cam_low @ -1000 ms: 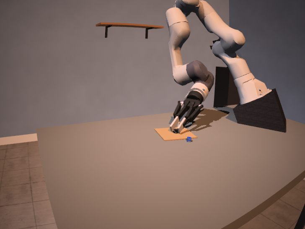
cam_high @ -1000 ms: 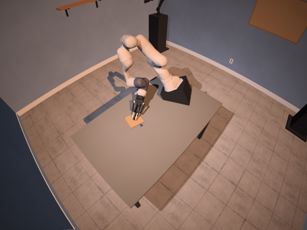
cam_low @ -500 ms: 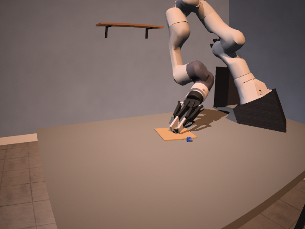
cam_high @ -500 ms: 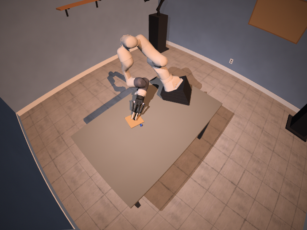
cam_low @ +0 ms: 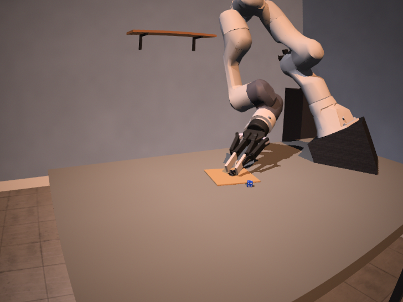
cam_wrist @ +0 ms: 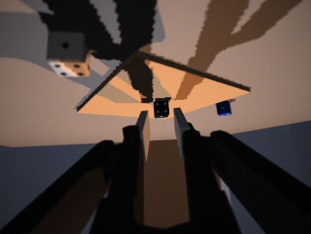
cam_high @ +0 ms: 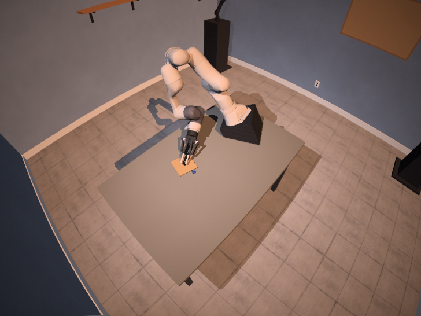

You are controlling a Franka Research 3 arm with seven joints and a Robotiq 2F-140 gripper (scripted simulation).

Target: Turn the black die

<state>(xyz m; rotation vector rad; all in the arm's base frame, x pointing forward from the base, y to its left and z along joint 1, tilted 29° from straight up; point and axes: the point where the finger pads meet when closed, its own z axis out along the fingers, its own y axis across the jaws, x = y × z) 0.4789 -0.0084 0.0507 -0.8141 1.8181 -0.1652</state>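
My gripper is now 2 cm short of the black die, 1 cm to the right of it and 3 cm above it. From my hand the other things lie so: orange mat (2 cm ahead, 1 cm to the left, 4 cm below); blue die (2 cm ahead, 11 cm to the left, 3 cm below); white die (6 cm behind, 8 cm to the right, 3 cm below).
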